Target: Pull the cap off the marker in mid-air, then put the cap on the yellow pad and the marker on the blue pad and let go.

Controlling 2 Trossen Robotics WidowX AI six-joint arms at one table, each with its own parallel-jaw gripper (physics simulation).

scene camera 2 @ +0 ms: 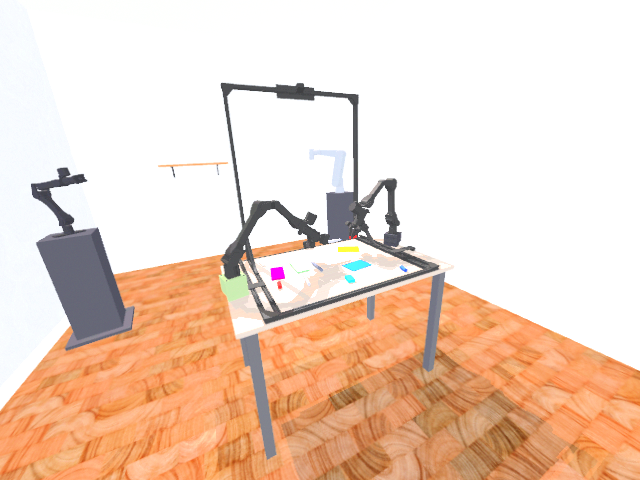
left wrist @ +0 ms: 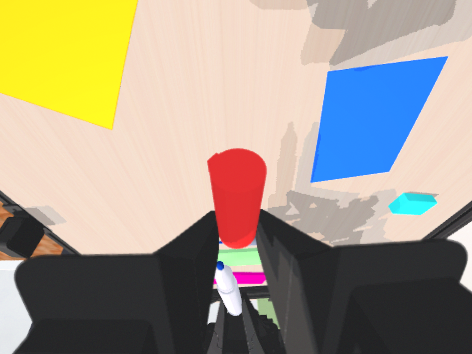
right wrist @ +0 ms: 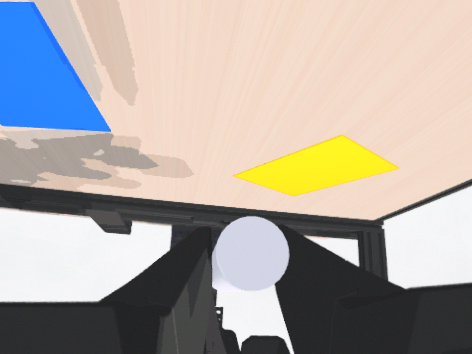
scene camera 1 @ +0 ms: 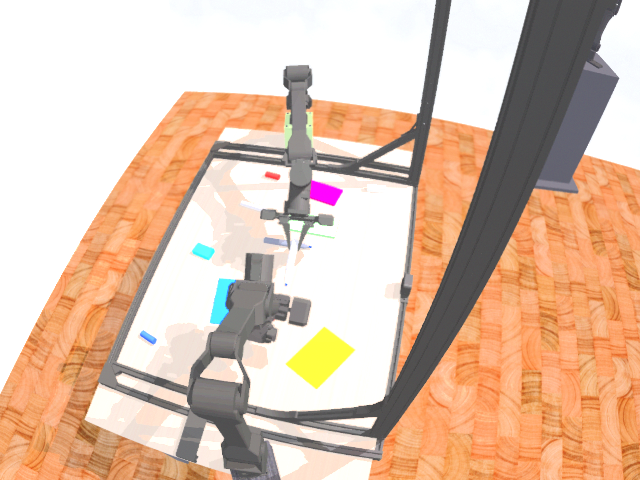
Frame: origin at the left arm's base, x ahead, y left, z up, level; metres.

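Seen in the pictures: left gripper, between the fingertips: (scene camera 2: 350,238) (left wrist: 236,218); right gripper, between the fingertips: (scene camera 2: 327,243) (left wrist: 233,294) (right wrist: 240,239) (scene camera 1: 293,251); left arm's base, origin of its link: (scene camera 2: 392,232) (scene camera 1: 251,463); right arm's base, origin of its link: (scene camera 2: 232,275).
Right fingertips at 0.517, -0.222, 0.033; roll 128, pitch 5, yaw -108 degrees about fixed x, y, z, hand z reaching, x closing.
Pixels of each thing's middle, then the offset from my right fingertips to it, as dx, dy, dz.
- red cap, middle of its body: (left wrist: 235,204) -0.165, +0.089, +0.009
- white marker, middle of its body: (right wrist: 228,269) (left wrist: 229,290) (scene camera 1: 290,262) -0.038, +0.016, +0.006
- yellow pad, middle of its body: (left wrist: 49,27) (right wrist: 312,172) (scene camera 1: 320,357) (scene camera 2: 348,249) -0.256, -0.003, -0.121
- blue pad, middle of its body: (right wrist: 13,80) (left wrist: 365,132) (scene camera 1: 232,301) (scene camera 2: 357,265) -0.038, +0.189, -0.121
- grey-blue pen, middle of its body: (scene camera 1: 287,243) +0.115, -0.003, -0.112
- magenta pad, middle of its body: (left wrist: 237,278) (scene camera 1: 317,191) (scene camera 2: 277,273) +0.306, -0.142, -0.117
- small red cylinder, middle of its body: (scene camera 1: 272,175) +0.409, -0.015, -0.111
- cyan block, middle of its body: (left wrist: 412,204) (scene camera 1: 203,251) +0.152, +0.250, -0.114
- blue cylinder, middle of its body: (scene camera 1: 148,337) -0.108, +0.446, -0.111
My left gripper (left wrist: 236,218) (scene camera 2: 353,235) is shut on the red cap (left wrist: 237,195) (scene camera 2: 353,237), above the table between the pads; its fingers are mostly hidden in scene camera 1. My right gripper (scene camera 1: 294,245) (scene camera 2: 325,239) (right wrist: 240,239) is shut on the white marker (scene camera 1: 291,266) (left wrist: 229,290) (right wrist: 252,253) and holds it in the air. The marker's blue tip is bare and points towards the left gripper, with a gap between it and the cap. The yellow pad (scene camera 1: 320,356) (scene camera 2: 347,249) (left wrist: 60,55) (right wrist: 317,167) and blue pad (scene camera 1: 220,304) (scene camera 2: 356,265) (left wrist: 372,120) (right wrist: 45,80) lie bare. The left arm partly covers the blue pad in scene camera 1.
A grey-blue pen (scene camera 1: 276,241) lies below the right gripper. A magenta pad (scene camera 1: 328,193), a small red cylinder (scene camera 1: 272,175), a cyan block (scene camera 1: 203,251) and a blue cylinder (scene camera 1: 147,337) lie on the table. A dark post (scene camera 1: 496,180) rises at the right.
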